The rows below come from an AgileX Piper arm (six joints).
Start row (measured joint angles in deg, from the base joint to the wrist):
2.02, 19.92, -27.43, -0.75, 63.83, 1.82
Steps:
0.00, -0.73, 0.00, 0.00, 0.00, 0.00
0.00, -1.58, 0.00, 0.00, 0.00, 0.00
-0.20, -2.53, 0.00, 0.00, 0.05, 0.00
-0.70, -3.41, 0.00, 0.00, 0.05, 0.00
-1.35, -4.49, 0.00, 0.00, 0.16, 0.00
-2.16, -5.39, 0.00, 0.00, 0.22, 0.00
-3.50, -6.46, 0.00, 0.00, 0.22, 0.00
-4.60, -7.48, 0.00, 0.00, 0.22, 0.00
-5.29, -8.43, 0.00, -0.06, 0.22, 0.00
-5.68, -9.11, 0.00, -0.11, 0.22, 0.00
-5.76, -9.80, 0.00, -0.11, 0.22, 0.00
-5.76, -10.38, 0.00, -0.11, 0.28, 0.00
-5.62, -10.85, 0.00, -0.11, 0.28, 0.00
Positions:
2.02, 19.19, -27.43, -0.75, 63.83, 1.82
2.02, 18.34, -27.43, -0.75, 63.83, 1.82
1.82, 17.39, -27.43, -0.75, 63.88, 1.82
1.32, 16.51, -27.43, -0.75, 63.88, 1.82
0.67, 15.43, -27.43, -0.75, 63.99, 1.82
-0.14, 14.53, -27.43, -0.75, 64.05, 1.82
-1.48, 13.46, -27.43, -0.75, 64.05, 1.82
-2.58, 12.44, -27.43, -0.75, 64.05, 1.82
-3.27, 11.49, -27.43, -0.81, 64.05, 1.82
-3.66, 10.81, -27.43, -0.86, 64.05, 1.82
-3.74, 10.12, -27.43, -0.86, 64.05, 1.82
-3.74, 9.54, -27.43, -0.86, 64.11, 1.82
-3.60, 9.07, -27.43, -0.86, 64.11, 1.82

